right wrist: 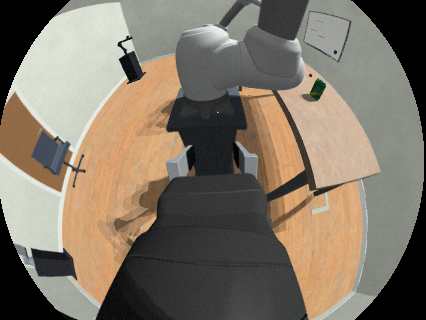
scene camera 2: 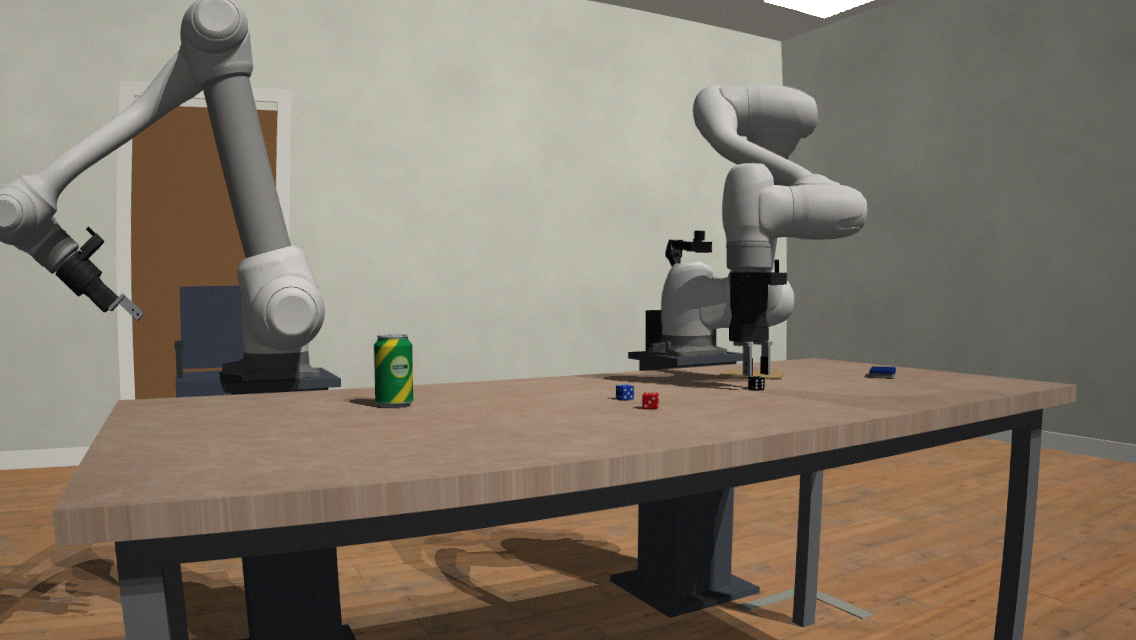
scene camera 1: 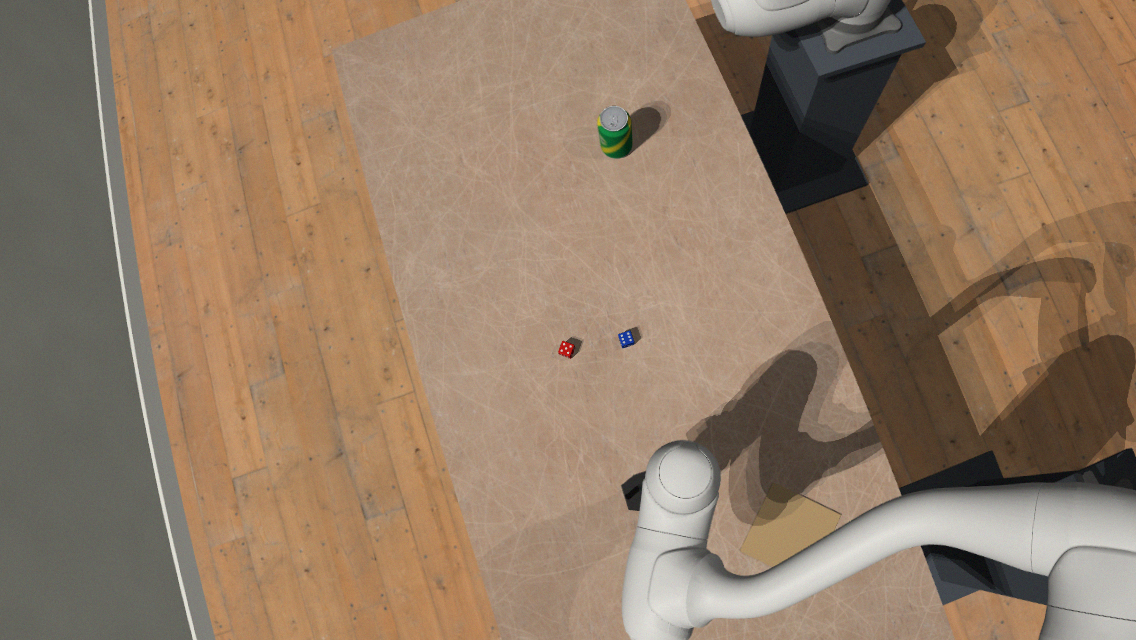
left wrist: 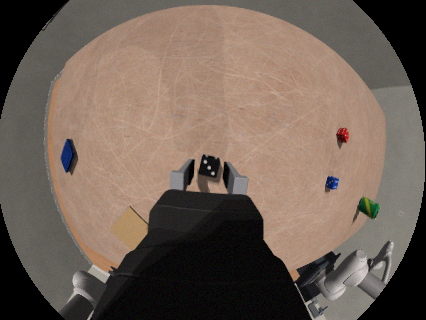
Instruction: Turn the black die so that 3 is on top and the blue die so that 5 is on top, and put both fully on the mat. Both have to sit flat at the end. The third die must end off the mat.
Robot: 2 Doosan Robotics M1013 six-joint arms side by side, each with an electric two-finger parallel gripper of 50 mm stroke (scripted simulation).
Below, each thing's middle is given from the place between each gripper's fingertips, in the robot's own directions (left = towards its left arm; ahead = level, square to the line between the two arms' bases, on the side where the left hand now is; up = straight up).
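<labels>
Tan mat (scene camera 1: 787, 522): my left hand (scene camera 2: 756, 374) 40 mm above it, 160 mm to the right of it, 190 mm past it.
Tan mat, from my right hand (scene camera 2: 141, 317): 160 mm below, 1280 mm to the left, 530 mm ahead.
</labels>
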